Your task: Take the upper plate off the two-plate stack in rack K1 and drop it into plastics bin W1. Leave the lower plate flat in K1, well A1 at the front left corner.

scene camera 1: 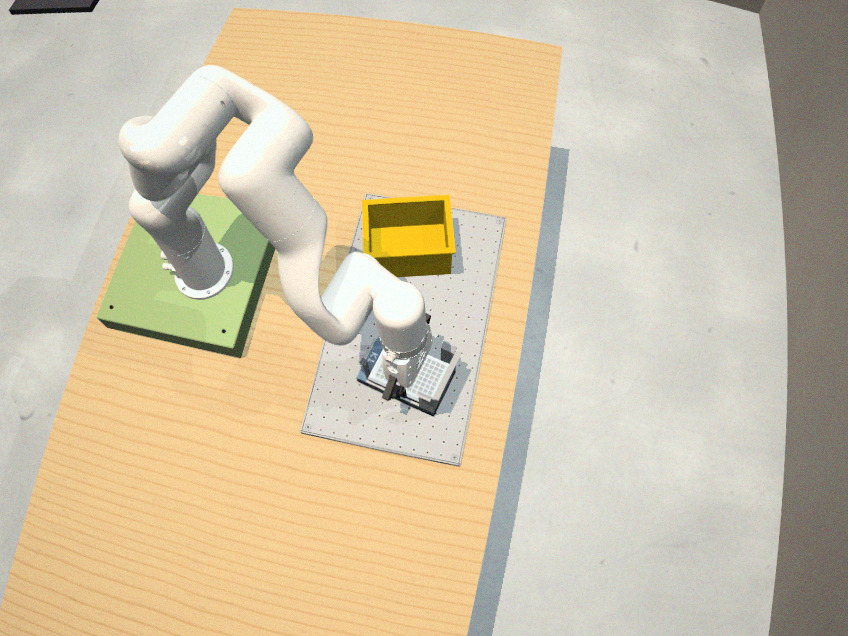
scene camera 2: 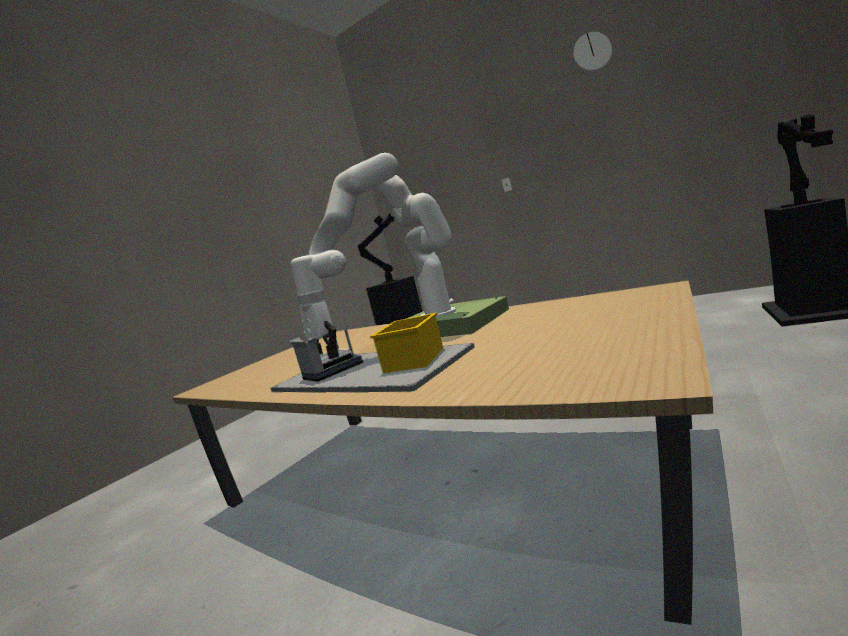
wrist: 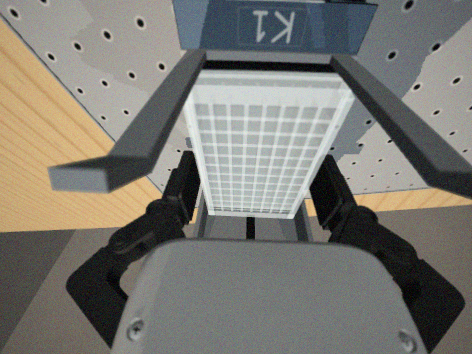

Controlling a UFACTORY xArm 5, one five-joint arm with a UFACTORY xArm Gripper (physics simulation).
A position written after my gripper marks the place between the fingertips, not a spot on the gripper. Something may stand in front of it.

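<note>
White gridded plate (scene camera 1: 432, 371), (wrist: 259, 137). Black gridded plate (wrist: 209, 64). My gripper (scene camera 1: 409, 371), (scene camera 2: 326, 357), (wrist: 255, 167).
</note>
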